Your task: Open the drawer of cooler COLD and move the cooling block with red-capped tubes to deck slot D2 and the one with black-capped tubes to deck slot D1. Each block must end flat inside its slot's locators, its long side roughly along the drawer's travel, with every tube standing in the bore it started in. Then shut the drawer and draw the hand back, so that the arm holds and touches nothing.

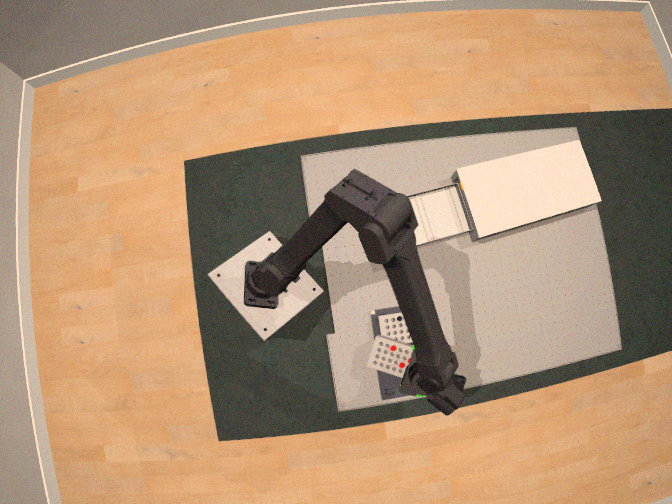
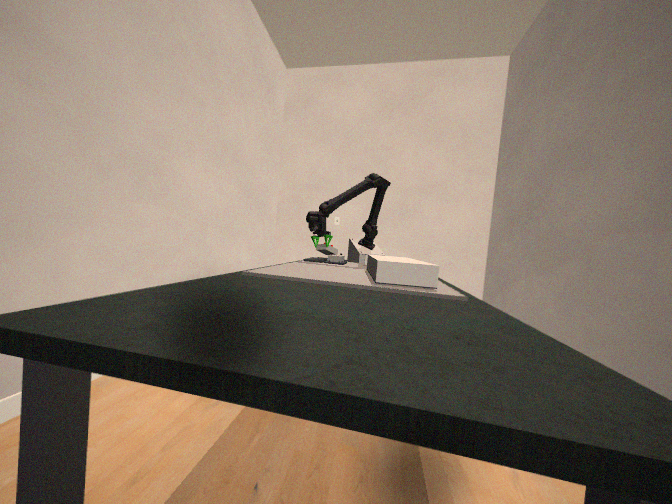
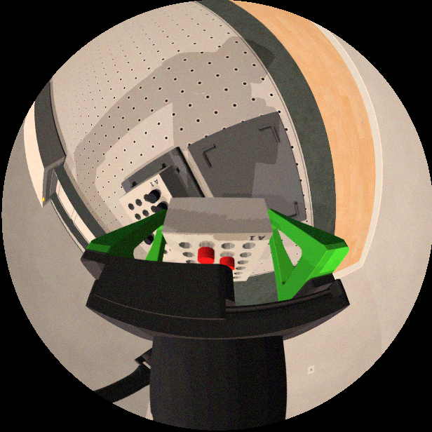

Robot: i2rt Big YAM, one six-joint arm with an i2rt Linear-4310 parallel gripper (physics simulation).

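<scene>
My gripper [image 1: 416, 372] [image 2: 322, 246] [image 3: 217, 214] is shut on the cooling block with red-capped tubes [image 1: 381, 359] [image 2: 326, 250] [image 3: 217, 212]. The block is held tilted above the deck, over part of slot pad D2 [image 1: 387, 384] [image 3: 235, 167], and looks turned relative to it. Red caps show on its top. The block with black-capped tubes [image 1: 388, 329] [image 2: 336, 259] [image 3: 145, 189] sits on the neighbouring pad D1 [image 1: 375, 329]; the arm and held block partly hide it. The drawer [image 1: 446, 212] [image 3: 71, 210] of the cooler [image 1: 529, 187] [image 2: 409, 272] stands open.
The arm's forearm [image 1: 415, 303] reaches across the perforated deck [image 1: 521, 292] and hides part of the pads. The arm base plate [image 1: 230, 276] stands left of the deck. Corner locators [image 3: 270, 131] rise from pad D2. The dark table [image 1: 244, 379] surrounds the deck.
</scene>
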